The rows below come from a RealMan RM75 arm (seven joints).
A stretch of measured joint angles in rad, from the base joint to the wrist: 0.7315 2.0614 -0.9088 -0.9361 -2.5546 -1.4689 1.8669; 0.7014 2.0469 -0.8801 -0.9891 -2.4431 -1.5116 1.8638; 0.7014 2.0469 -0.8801 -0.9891 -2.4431 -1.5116 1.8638; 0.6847 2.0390 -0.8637 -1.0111 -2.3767 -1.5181 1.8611; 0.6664 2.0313 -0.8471 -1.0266 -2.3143 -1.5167 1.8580; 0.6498 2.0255 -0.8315 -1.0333 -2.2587 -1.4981 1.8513; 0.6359 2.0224 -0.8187 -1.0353 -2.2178 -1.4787 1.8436; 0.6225 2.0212 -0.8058 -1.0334 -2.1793 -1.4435 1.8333; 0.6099 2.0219 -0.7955 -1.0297 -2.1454 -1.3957 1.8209; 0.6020 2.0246 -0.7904 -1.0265 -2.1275 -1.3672 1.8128; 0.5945 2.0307 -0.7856 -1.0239 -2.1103 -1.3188 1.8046; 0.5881 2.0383 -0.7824 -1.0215 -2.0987 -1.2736 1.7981; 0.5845 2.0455 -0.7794 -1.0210 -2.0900 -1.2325 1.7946; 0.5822 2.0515 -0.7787 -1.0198 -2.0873 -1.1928 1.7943
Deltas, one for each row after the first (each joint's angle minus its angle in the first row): -0.0301 -0.0145 0.0287 -0.0530 0.1115 -0.0427 -0.0031; -0.0301 -0.0145 0.0287 -0.0530 0.1115 -0.0427 -0.0031; -0.0468 -0.0224 0.0451 -0.0750 0.1779 -0.0492 -0.0058; -0.0651 -0.0301 0.0617 -0.0905 0.2403 -0.0478 -0.0089; -0.0817 -0.0359 0.0773 -0.0972 0.2959 -0.0292 -0.0156; -0.0956 -0.0390 0.0901 -0.0992 0.3368 -0.0098 -0.0233; -0.1090 -0.0402 0.1030 -0.0973 0.3753 0.0254 -0.0336; -0.1216 -0.0395 0.1133 -0.0936 0.4092 0.0732 -0.0460; -0.1295 -0.0368 0.1184 -0.0904 0.4271 0.1017 -0.0541; -0.1370 -0.0307 0.1232 -0.0878 0.4443 0.1501 -0.0623; -0.1434 -0.0231 0.1264 -0.0854 0.4559 0.1953 -0.0688; -0.1470 -0.0159 0.1294 -0.0849 0.4646 0.2364 -0.0723; -0.1493 -0.0099 0.1301 -0.0837 0.4673 0.2761 -0.0726
